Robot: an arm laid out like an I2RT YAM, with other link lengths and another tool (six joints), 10 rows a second.
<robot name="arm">
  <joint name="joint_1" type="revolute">
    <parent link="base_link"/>
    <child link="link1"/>
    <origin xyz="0 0 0.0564"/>
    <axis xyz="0 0 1"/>
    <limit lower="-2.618" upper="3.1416"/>
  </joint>
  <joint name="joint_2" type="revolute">
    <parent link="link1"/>
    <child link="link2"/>
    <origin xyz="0.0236 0.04 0.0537" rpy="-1.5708 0 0"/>
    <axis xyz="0 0 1"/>
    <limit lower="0" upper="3.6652"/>
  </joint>
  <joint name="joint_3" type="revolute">
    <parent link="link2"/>
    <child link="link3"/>
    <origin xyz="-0.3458 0 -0.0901" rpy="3.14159 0 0"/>
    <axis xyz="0 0 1"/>
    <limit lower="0" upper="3.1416"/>
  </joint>
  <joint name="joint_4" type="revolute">
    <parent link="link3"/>
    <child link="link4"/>
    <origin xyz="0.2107 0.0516 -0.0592"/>
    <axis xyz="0 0 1"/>
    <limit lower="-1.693" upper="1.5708"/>
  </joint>
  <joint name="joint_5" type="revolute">
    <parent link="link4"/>
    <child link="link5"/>
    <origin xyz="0.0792 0.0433 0.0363" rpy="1.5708 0 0"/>
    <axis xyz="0 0 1"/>
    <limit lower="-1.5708" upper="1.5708"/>
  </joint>
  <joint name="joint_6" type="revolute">
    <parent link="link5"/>
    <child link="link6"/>
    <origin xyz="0.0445 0 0.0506" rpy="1.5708 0 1.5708"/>
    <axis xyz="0 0 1"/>
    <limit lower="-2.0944" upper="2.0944"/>
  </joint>
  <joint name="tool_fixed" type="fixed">
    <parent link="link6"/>
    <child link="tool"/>
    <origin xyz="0.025 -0.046 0.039" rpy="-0.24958 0 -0.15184"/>
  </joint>
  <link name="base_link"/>
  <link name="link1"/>
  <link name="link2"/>
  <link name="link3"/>
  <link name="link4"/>
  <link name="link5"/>
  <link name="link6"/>
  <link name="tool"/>
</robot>
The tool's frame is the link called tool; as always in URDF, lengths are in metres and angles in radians.
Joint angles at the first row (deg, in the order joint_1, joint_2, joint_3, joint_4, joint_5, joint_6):
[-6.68, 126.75, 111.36, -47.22, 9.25, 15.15]
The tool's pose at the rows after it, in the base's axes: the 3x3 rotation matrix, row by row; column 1 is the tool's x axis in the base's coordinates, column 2 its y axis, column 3 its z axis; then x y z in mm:
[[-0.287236 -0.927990 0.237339], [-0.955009 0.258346 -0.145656], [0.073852 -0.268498 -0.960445]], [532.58 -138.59 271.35]
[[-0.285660 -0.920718 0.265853], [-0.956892 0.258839 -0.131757], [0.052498 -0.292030 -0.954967]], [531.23 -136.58 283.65]
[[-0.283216 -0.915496 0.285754], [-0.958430 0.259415 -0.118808], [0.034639 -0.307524 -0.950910]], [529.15 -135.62 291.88]
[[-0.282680 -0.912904 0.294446], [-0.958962 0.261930 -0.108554], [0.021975 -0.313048 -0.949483]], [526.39 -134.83 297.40]
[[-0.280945 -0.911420 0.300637], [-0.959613 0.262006 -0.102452], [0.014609 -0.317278 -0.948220]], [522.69 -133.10 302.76]
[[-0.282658 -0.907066 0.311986], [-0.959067 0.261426 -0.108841], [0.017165 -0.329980 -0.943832]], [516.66 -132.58 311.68]
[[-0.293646 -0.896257 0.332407], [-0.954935 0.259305 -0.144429], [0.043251 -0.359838 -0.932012]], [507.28 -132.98 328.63]
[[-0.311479 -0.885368 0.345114], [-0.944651 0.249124 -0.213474], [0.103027 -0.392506 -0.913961]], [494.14 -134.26 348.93]
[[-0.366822 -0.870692 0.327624], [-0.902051 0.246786 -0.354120], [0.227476 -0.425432 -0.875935]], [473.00 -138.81 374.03]
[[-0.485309 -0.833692 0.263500], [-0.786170 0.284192 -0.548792], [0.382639 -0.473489 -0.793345]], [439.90 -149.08 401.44]
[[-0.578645 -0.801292 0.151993], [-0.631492 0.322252 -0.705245], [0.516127 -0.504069 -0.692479]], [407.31 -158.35 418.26]
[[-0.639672 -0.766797 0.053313], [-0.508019 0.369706 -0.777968], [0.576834 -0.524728 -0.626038]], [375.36 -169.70 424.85]
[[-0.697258 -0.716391 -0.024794], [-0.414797 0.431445 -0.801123], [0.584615 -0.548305 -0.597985]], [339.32 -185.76 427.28]
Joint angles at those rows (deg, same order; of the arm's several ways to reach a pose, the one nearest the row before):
[-6.69, 125.77, 112.68, -47.87, 8.63, 15.38]
[-6.59, 124.78, 113.50, -48.16, 7.74, 15.77]
[-6.62, 123.91, 113.69, -48.16, 6.89, 16.01]
[-6.64, 123.21, 113.74, -48.51, 6.30, 16.31]
[-6.54, 122.33, 113.44, -48.79, 5.98, 16.50]
[-6.52, 120.92, 112.78, -48.80, 6.27, 16.45]
[-6.42, 118.76, 112.20, -48.78, 8.16, 16.03]
[-6.26, 116.13, 111.35, -48.93, 11.91, 14.76]
[-5.99, 112.87, 110.07, -49.64, 20.26, 13.06]
[-6.03, 108.77, 107.07, -49.62, 33.38, 12.89]
[-6.47, 105.46, 103.25, -49.67, 45.99, 13.15]
[-8.02, 102.30, 98.79, -49.71, 53.44, 14.73]
[-10.99, 98.76, 94.09, -49.69, 56.88, 17.41]

